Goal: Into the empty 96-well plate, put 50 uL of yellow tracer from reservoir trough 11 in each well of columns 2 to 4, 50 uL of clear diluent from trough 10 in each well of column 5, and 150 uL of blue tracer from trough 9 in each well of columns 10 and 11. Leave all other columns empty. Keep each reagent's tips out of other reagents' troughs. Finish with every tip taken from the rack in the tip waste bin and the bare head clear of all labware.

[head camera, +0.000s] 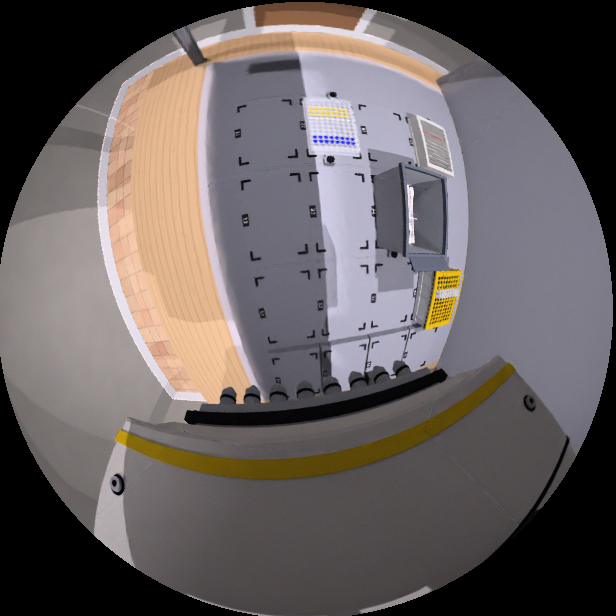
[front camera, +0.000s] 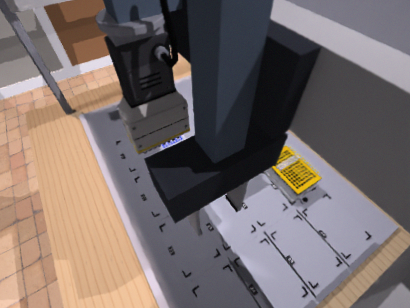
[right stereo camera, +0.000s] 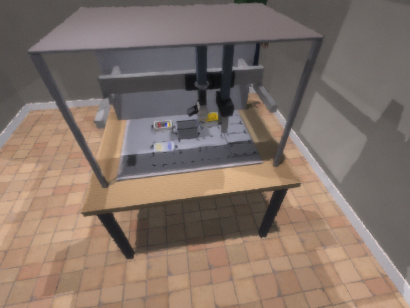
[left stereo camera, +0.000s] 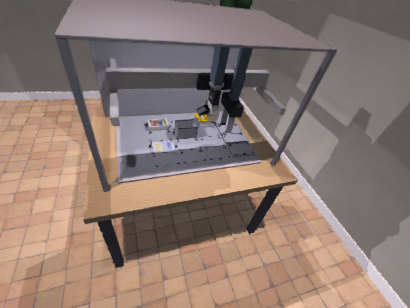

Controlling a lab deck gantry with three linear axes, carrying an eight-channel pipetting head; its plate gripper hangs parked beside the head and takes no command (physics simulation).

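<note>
The 96-well plate (head camera: 336, 126) (left stereo camera: 163, 146) (right stereo camera: 164, 146) shows three yellow columns and two blue ones; clear liquid cannot be told. In the front camera the pipetting head (front camera: 156, 125) hides most of the plate. The head's several nozzles (head camera: 305, 390) are bare, high above the deck and apart from the labware. The reservoir (head camera: 430, 143) (left stereo camera: 158, 124) (right stereo camera: 162, 125) stands at the back. The grey waste bin (head camera: 389, 209) (left stereo camera: 186, 131) (right stereo camera: 187, 131) holds white tips. The yellow tip rack (front camera: 300, 172) (head camera: 443, 310) has a pale band across dark holes. The parked gripper (front camera: 219, 221) is open and empty.
The dark gantry column (front camera: 225, 75) and gripper body (front camera: 215, 172) block the middle of the front view. A tall grey wall (head camera: 517, 229) runs along the back of the deck. Black corner marks and numbered labels cover the deck (head camera: 281, 218). A wooden edge (head camera: 172, 229) borders it.
</note>
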